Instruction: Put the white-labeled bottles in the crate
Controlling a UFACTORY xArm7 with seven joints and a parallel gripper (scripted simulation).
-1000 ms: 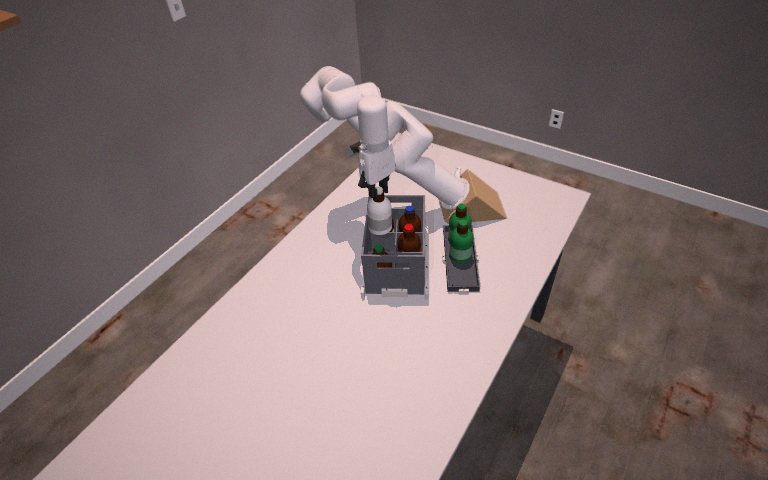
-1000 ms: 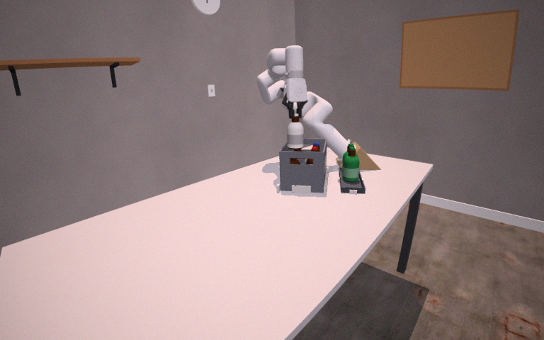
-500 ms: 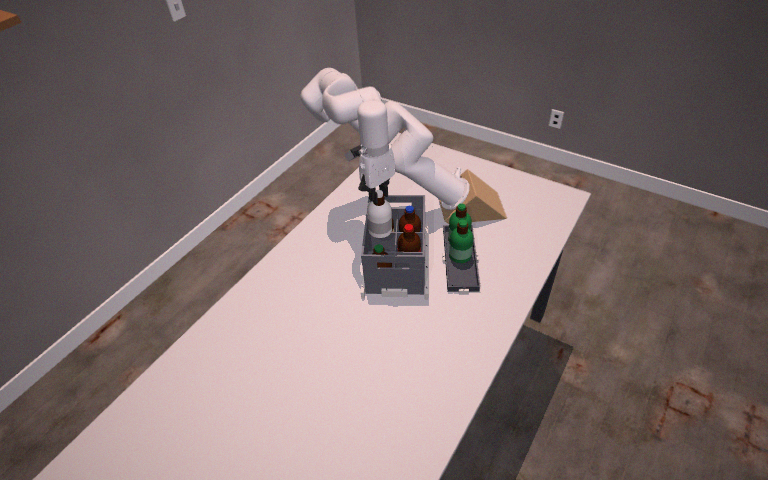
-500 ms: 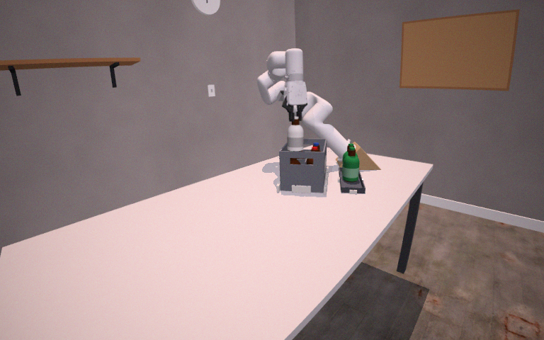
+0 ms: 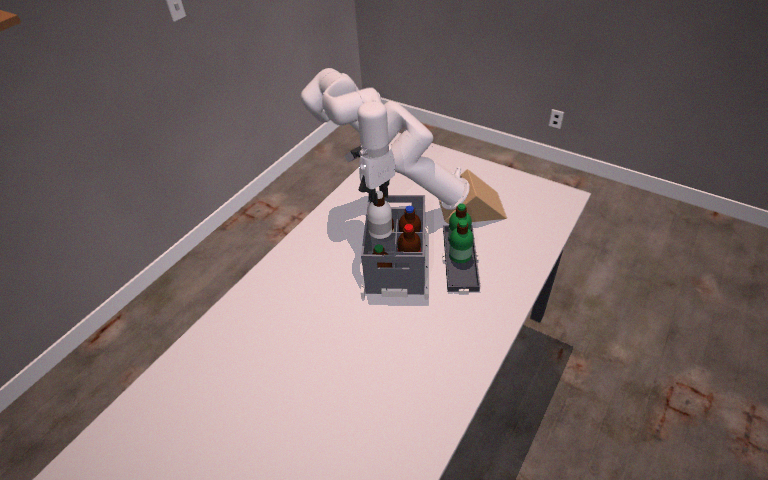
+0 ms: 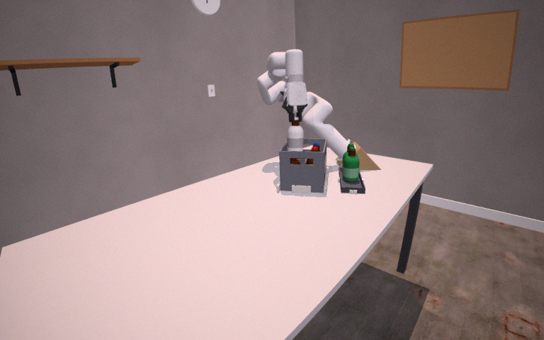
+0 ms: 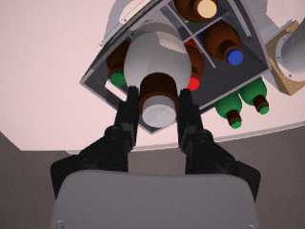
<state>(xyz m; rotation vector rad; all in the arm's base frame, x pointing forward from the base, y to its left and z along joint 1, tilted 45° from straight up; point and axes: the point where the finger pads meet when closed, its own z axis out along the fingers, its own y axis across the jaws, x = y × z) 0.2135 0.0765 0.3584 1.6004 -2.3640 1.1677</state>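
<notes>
The white-labeled bottle is 80 mm below my hand. The rest, counted from my hand: grey crate 10 mm behind, 40 mm to the left, 210 mm below; dark tray 80 mm behind, 240 mm to the left, 290 mm below.
</notes>
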